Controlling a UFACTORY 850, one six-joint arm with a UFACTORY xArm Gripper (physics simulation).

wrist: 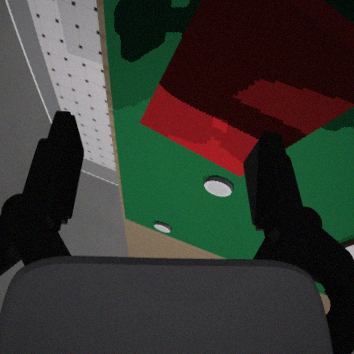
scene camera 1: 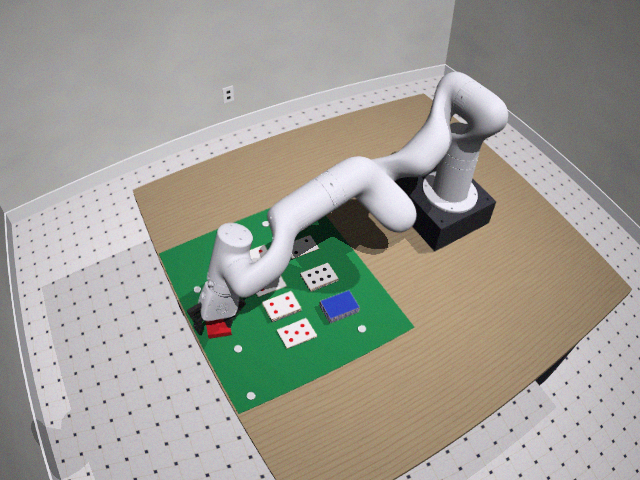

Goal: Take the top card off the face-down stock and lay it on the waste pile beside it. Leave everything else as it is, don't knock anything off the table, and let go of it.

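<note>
The face-down stock is a blue-topped stack with pale sides, on the right part of the green mat. Face-up cards lie beside it: a black-spotted card, a four-spot red card and a five-spot red card; I cannot tell which is the waste pile. My gripper is open and empty at the mat's far left, by a red block, away from the stock. In the wrist view, the right finger overlaps the block's corner and the left finger appears over the floor.
Small white discs lie on the mat, one near the red block. More cards lie partly under the arm. The table edge runs close beside the gripper. The arm's black base stands at the right.
</note>
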